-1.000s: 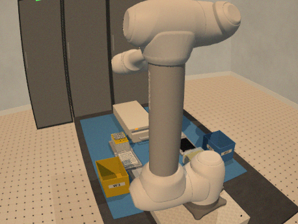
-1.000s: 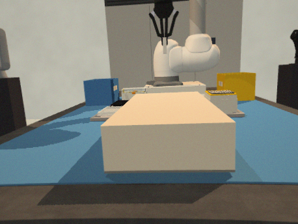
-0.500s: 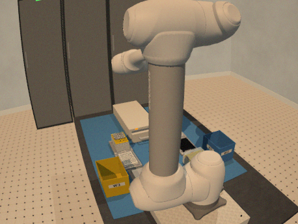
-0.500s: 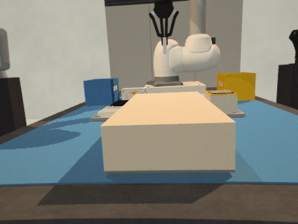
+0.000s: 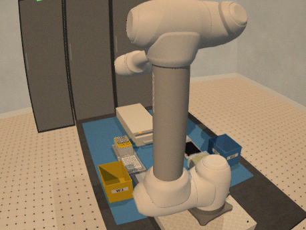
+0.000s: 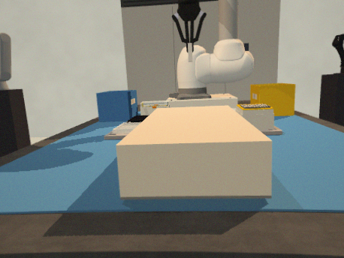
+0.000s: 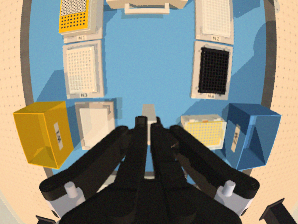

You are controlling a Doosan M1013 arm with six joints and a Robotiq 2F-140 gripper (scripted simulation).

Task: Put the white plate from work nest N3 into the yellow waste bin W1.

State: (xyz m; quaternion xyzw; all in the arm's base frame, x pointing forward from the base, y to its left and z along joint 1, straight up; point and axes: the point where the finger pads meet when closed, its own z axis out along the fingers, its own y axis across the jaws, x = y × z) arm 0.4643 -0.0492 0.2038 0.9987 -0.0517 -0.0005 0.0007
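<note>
Now: the white plate 24 cm below my hand, 18 cm to the left of it and 8 cm ahead of it. Round my hand: black plate (24 cm below, 19 cm to the right, 3 cm ahead); then flat tray (24 cm below, 17 cm to the left, 10 cm behind); then yellow well plate (24 cm ahead, 20 cm below, 16 cm to the left).
</note>
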